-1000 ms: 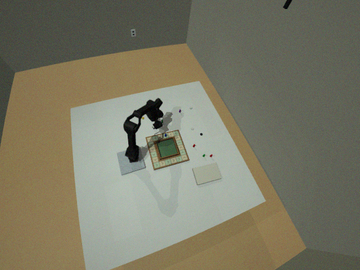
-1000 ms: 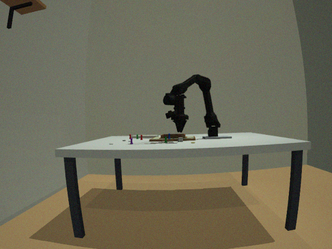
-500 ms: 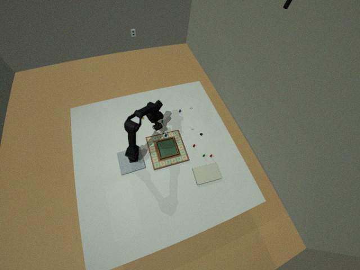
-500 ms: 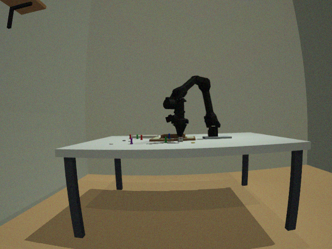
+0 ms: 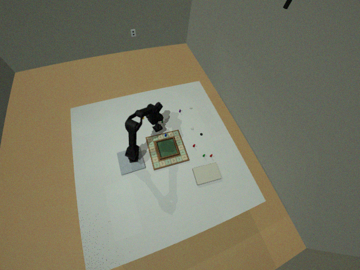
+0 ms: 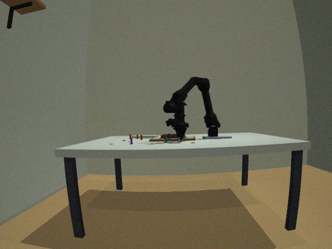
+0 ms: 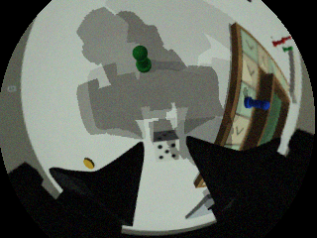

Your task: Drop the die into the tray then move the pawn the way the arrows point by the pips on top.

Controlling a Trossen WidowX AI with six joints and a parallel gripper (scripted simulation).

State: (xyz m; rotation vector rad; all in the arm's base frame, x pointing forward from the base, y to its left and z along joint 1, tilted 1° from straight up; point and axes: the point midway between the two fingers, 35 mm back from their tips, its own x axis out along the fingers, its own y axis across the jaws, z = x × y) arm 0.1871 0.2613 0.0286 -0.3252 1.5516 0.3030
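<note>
The blue pawn is 100 mm to the right of my gripper tip, 80 mm ahead of it and 20 mm above it. Also, from my gripper tip: purple pawn: 250 mm ahead, 140 mm to the left; then white die: right at my gripper tip; then black disc: 400 mm ahead, 120 mm to the right, 10 mm below.
</note>
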